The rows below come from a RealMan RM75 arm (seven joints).
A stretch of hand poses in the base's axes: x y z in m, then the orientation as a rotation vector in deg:
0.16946, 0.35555, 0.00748, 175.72, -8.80, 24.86
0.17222, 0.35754, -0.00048, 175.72, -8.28, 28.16
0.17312, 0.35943, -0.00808, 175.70, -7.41, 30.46
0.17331, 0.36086, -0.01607, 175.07, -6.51, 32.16
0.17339, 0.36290, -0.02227, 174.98, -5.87, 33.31
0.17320, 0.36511, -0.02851, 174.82, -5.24, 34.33
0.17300, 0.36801, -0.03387, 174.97, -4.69, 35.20
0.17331, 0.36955, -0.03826, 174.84, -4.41, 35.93
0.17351, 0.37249, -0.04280, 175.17, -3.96, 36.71
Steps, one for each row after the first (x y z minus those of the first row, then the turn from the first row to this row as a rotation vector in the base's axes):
0.00276, 0.00199, -0.00796, 0.30, -2.11, 0.44
0.00366, 0.00388, -0.01556, 0.46, -3.58, 1.06
0.00385, 0.00531, -0.02355, -0.03, -4.69, 1.59
0.00393, 0.00735, -0.02975, -0.02, -5.43, 2.02
0.00374, 0.00956, -0.03599, -0.10, -6.08, 2.43
0.00354, 0.01246, -0.04135, 0.12, -6.62, 2.84
0.00385, 0.01400, -0.04574, 0.08, -7.09, 3.02
0.00405, 0.01694, -0.05028, 0.48, -7.56, 3.39

